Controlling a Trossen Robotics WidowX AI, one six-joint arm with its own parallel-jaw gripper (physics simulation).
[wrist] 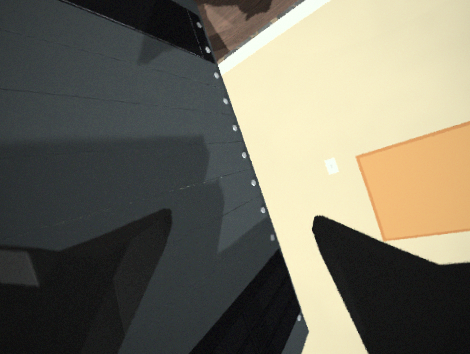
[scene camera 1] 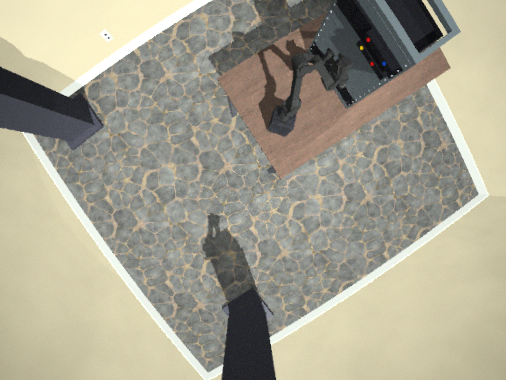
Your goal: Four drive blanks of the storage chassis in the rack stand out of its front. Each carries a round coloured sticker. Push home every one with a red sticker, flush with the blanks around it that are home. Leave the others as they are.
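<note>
The rack [scene camera 1: 334,47] [wrist: 100,115] stands on the wooden table with a dark storage chassis [scene camera 1: 394,66] in its front. In the scene view four stickers show on the chassis: one red sticker [scene camera 1: 368,39], another red sticker [scene camera 1: 372,64], a yellow sticker [scene camera 1: 361,48] and a blue sticker [scene camera 1: 384,64]. How far their blanks stand out cannot be told. My gripper [scene camera 1: 345,75] [wrist: 243,219] is open, with nothing between its fingers. It is near the grey front of the rack, beside the chassis. The stickers do not show in the wrist view.
The arm's base [scene camera 1: 282,124] stands on the wooden table [scene camera 1: 320,135]. A row of bright screw holes [wrist: 244,155] runs down the rack's edge in the wrist view. Beyond it are the cream wall [wrist: 280,100] and an orange panel [wrist: 425,185].
</note>
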